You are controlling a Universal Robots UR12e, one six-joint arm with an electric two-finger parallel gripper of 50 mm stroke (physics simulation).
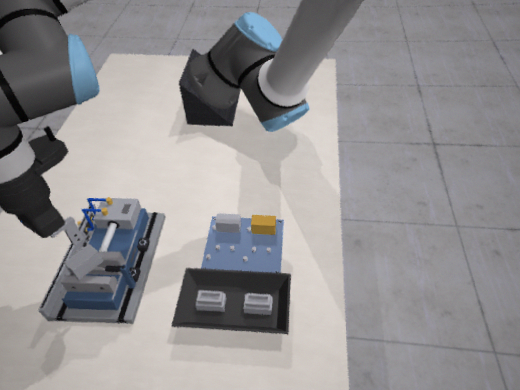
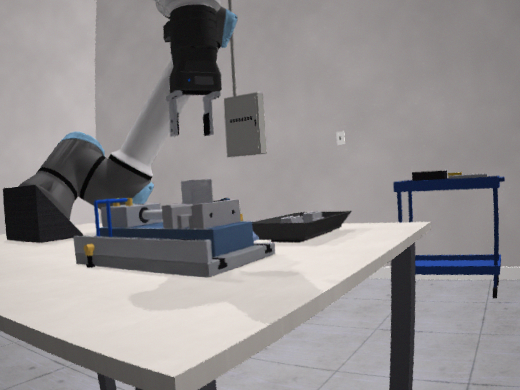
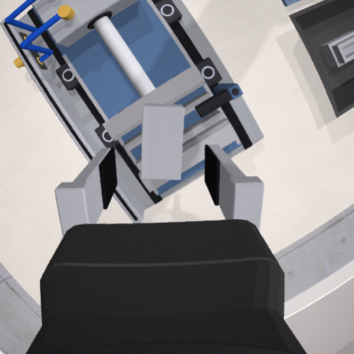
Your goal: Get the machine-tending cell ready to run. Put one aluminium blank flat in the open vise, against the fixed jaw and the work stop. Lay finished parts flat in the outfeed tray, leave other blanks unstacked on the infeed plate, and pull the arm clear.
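Frame: origin at the arm's base, x ahead, y left, z up, level; metres.
Seen in the pictures: gripper, fingertip midpoint: (image 1: 69,235) (image 2: 191,135); arm's base, origin of the base link: (image 1: 210,84) (image 2: 40,209).
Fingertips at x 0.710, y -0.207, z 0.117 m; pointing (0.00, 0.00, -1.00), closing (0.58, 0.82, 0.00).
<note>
Offsets run from my fingertips to a thing's top centre. "*": to the spot under its first point.
My gripper (image 2: 191,131) (image 3: 159,164) is open and empty above the vise @[dx -0.067, dy +0.010, dz -0.104 m] (image 1: 95,301) (image 2: 234,239) (image 3: 112,92). A grey blank @[dx +0.003, dy -0.001, dz -0.071 m] (image 1: 84,261) (image 2: 196,191) (image 3: 162,142) sits skewed across the vise, standing above the fixed jaw (image 1: 90,286) (image 2: 220,215); its underside is hidden. The work stop @[* dx +0.013, dy +0.082, dz -0.135 m] (image 1: 128,276) (image 3: 215,102) is a dark rod on a blue bracket at the vise's side. Another grey blank @[dx -0.164, dy +0.288, dz -0.159 m] (image 1: 228,223) and an orange block @[dx -0.156, dy +0.378, dz -0.159 m] (image 1: 263,225) sit apart on the blue infeed plate @[dx -0.109, dy +0.328, dz -0.195 m] (image 1: 227,261). Two finished parts @[* dx +0.066, dy +0.263, dz -0.157 m] (image 1: 210,301) @[* dx +0.075, dy +0.366, dz -0.157 m] (image 1: 258,304) lie apart in the black outfeed tray (image 1: 232,324) (image 2: 300,231).
Blue hoses with yellow fittings @[* dx -0.144, dy -0.031, dz -0.096 m] (image 1: 90,211) (image 2: 112,201) (image 3: 35,40) rise at the vise's rear side. The arm's dark base block (image 1: 207,107) (image 2: 35,215) stands at the table's back. A blue cart (image 2: 450,184) and a wall cabinet (image 2: 244,125) stand beyond the table.
</note>
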